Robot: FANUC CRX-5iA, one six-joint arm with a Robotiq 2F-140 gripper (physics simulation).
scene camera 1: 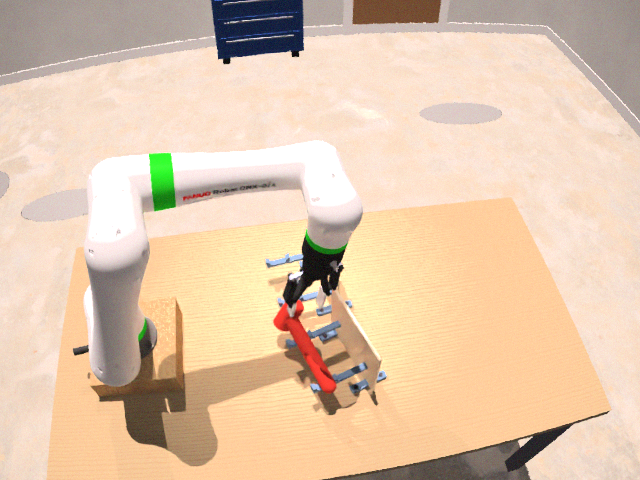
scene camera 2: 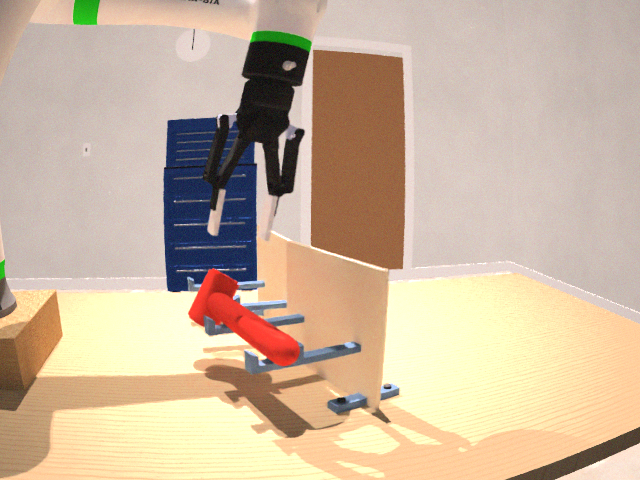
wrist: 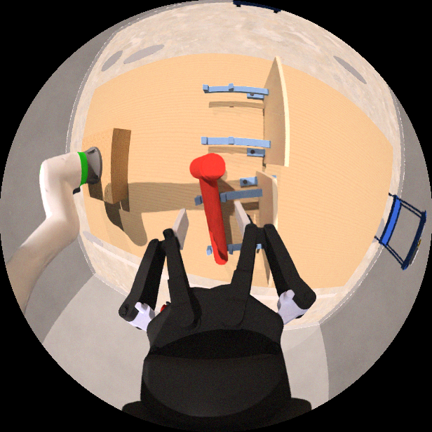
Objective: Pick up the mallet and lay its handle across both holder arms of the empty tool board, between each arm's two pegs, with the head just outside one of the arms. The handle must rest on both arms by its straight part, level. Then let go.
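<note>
The red mallet lies across both blue arms of the nearer upright tool board. Its handle sits between the two pegs on the near arm and on the far arm, and looks about level. The head is just outside the far arm, toward the other board. My gripper is part open and empty, pointing down. Its fingertips are well above the mallet and apart from it.
A second upright board stands beyond the head end, with two bare blue arms. The robot's base stands on a wooden block at the left. A blue cabinet stands behind the table.
</note>
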